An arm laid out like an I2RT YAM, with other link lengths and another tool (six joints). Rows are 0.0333 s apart.
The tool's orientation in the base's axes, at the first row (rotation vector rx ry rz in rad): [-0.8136, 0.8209, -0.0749]
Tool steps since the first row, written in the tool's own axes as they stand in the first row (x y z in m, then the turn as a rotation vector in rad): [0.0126, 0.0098, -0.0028, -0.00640, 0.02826, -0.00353]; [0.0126, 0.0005, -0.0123, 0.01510, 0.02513, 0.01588]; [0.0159, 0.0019, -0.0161, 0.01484, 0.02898, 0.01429]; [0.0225, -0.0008, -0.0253, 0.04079, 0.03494, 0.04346]
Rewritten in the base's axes. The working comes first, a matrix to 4 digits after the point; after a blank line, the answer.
The tool's axes in the first row as the columns of a matrix, in the base's axes (used below as rounded here):
[0.6966, -0.2390, 0.6765]
[-0.3575, 0.7019, 0.6161]
[-0.6221, -0.6710, 0.4035]

[0.0045, 0.0006, -0.0155, -0.01360, 0.01995, -0.01641]; [0.0003, -0.0117, -0.0131, 0.01526, 0.02202, -0.01985]; [-0.0003, -0.0143, -0.0177, 0.01308, 0.02384, -0.02291]; [-0.0013, -0.0242, -0.0237, 0.04946, 0.03672, -0.03128]
